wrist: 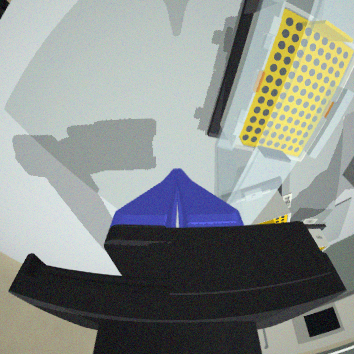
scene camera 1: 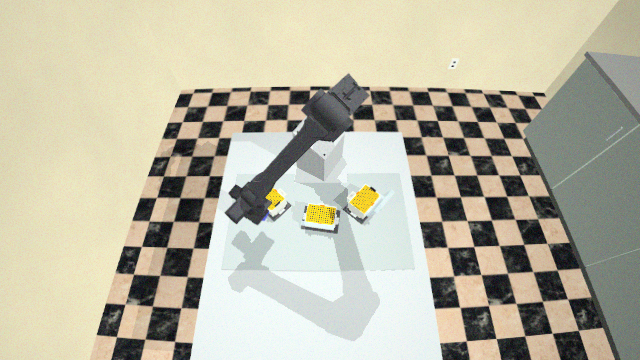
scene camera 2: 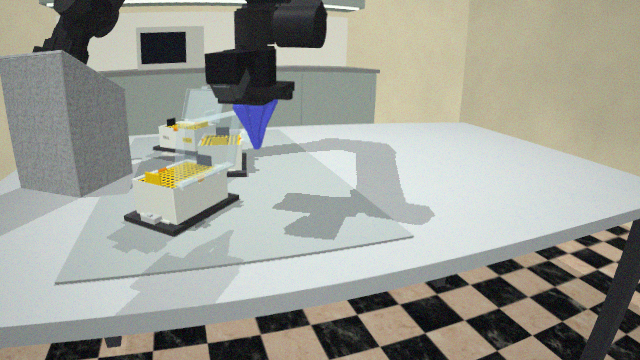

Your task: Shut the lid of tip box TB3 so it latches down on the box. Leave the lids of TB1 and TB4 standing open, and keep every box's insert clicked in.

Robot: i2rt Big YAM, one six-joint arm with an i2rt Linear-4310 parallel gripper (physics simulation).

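Frame: origin at the arm's base, x ahead, y left, z up, level; centimetres.
Seen in the pictures: gripper, fingertip midpoint: (wrist: 176,174) (scene camera 1: 263,219) (scene camera 2: 257,148); arm's base at its link origin: (scene camera 2: 60,70).
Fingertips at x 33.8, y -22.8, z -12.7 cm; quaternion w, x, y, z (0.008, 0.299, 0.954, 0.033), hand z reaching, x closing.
Observation:
Offsets run from my fingertips to a thing's top centre. "pt": to the spot under its first point. Level surfaces: height alone.
Three white tip boxes with yellow inserts sit on black bases; I cannot read which is TB1, TB3 or TB4. The nearest box in scene camera 2 (scene camera 2: 175,200), left in scene camera 1 (scene camera 1: 281,210), is partly under my arm; its insert @(dx -11.9, dy +1.0, dz -1.7 cm) (wrist: 300,90) sits inside. Its clear lid @(pt dx -5.6, dy -2.8, dz +5.6 cm) (scene camera 2: 222,116) (wrist: 257,170) stands open. The middle box (scene camera 1: 320,225) (scene camera 2: 234,156) is partly hidden in scene camera 2. The far box @(dx -10.1, dy +40.9, dz -2.5 cm) (scene camera 2: 172,137) (scene camera 1: 365,202) has its lid @(dx -4.6, dy +46.6, dz +6.3 cm) (scene camera 2: 202,102) (scene camera 1: 384,201) open. My gripper (scene camera 2: 257,146) (scene camera 1: 265,218) (wrist: 176,174) is shut and empty, beside the nearest box's lid.
The boxes stand on a thin pale mat @(dz -9.1 cm) (scene camera 1: 350,255) (scene camera 2: 280,245) on the white table @(dz -9.4 cm) (scene camera 1: 310,320) (scene camera 2: 475,165). A grey pedestal (scene camera 1: 325,160) (scene camera 2: 70,125) stands behind the boxes. Grey cabinets (scene camera 1: 590,145) (scene camera 2: 340,97) stand off the table.

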